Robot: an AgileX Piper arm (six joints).
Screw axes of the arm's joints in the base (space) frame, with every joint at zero. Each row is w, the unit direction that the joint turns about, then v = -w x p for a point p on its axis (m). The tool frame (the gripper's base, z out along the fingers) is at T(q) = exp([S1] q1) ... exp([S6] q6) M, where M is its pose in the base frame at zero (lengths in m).
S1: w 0 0 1 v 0.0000 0.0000 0.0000
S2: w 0 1 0 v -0.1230 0.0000 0.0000
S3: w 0 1 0 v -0.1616 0.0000 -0.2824
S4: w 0.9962 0 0.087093 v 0.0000 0.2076 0.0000
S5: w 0 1 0 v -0.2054 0.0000 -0.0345
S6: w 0.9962 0 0.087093 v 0.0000 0.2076 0.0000
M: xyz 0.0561 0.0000 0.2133 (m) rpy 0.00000 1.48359 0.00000 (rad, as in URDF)
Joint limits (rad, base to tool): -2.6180..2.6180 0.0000..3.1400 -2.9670..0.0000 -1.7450..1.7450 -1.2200..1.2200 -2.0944..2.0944
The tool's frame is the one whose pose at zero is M.
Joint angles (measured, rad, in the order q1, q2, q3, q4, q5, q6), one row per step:
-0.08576 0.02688 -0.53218 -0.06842 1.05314 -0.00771
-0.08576 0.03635 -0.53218 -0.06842 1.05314 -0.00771
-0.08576 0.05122 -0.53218 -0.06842 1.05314 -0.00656
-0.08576 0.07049 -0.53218 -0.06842 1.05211 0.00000
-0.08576 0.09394 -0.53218 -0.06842 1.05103 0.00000
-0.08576 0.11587 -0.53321 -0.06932 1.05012 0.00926
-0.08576 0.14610 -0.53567 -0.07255 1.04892 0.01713
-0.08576 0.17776 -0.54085 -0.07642 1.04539 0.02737
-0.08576 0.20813 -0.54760 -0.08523 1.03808 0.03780
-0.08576 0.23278 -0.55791 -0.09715 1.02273 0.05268
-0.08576 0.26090 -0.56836 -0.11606 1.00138 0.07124
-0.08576 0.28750 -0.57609 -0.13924 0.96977 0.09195
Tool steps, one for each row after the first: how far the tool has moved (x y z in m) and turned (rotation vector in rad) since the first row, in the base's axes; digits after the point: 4 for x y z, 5 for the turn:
0.0015 -0.0001 0.0000 0.00081 0.00944 0.00000
0.0040 -0.0003 0.0001 0.00310 0.02409 -0.00052
0.0072 -0.0006 0.0001 0.01037 0.04139 -0.00350
0.0111 -0.0009 0.0001 0.01221 0.06369 -0.00351
0.0146 -0.0013 0.0003 0.02111 0.08243 -0.00845
0.0194 -0.0020 0.0007 0.02723 0.10806 -0.01407
0.0243 -0.0027 0.0019 0.03431 0.12981 -0.02111
0.0292 -0.0038 0.0038 0.03643 0.14519 -0.03036
0.0333 -0.0050 0.0074 0.03786 0.14282 -0.04232
0.0384 -0.0068 0.0113 0.03558 0.13750 -0.05831
0.0440 -0.0088 0.0152 0.02995 0.12289 -0.07506

